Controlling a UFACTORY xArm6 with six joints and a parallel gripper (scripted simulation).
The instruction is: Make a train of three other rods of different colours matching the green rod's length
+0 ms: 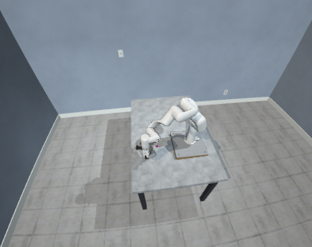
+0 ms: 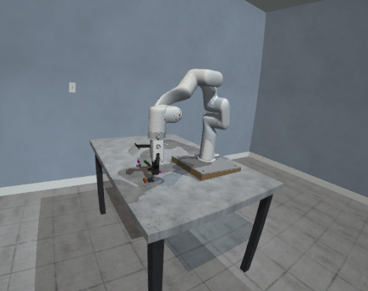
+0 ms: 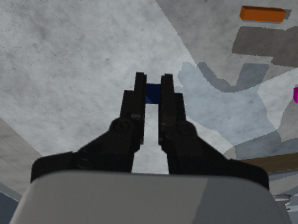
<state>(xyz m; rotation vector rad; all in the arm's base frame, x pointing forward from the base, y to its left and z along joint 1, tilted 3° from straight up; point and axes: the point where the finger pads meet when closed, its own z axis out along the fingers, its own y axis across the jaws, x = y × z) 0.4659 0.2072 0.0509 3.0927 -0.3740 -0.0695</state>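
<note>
Right now the red rod is 24 cm to the right of my hand, 10 cm below it and 10 cm behind it. Round my hand: orange rod 11 cm to the right, 10 cm below, 1 cm ahead; then blue rod 2 cm below; then grey rod 32 cm to the right, 10 cm below, 3 cm behind.
</note>
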